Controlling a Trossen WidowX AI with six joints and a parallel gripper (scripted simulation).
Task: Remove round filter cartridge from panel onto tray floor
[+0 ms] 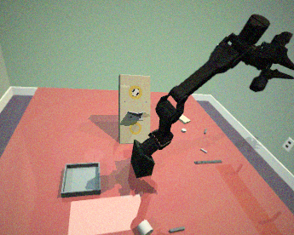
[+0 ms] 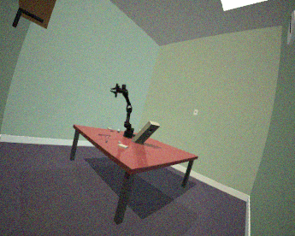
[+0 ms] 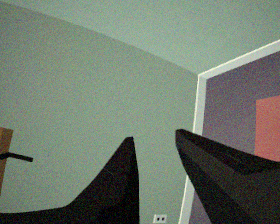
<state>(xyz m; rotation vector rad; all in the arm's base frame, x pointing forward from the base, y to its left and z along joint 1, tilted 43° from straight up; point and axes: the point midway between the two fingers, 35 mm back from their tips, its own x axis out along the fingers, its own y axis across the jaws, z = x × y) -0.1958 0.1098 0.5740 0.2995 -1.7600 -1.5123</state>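
My gripper tip is now 600 mm short of the round grey filter cartridge, 280 mm to the right of it and 360 mm above it. Also, from my gripper tip: tan service panel: 550 mm ahead, 280 mm to the left, 440 mm below; then grey tray: 230 mm ahead, 620 mm to the left, 590 mm below.
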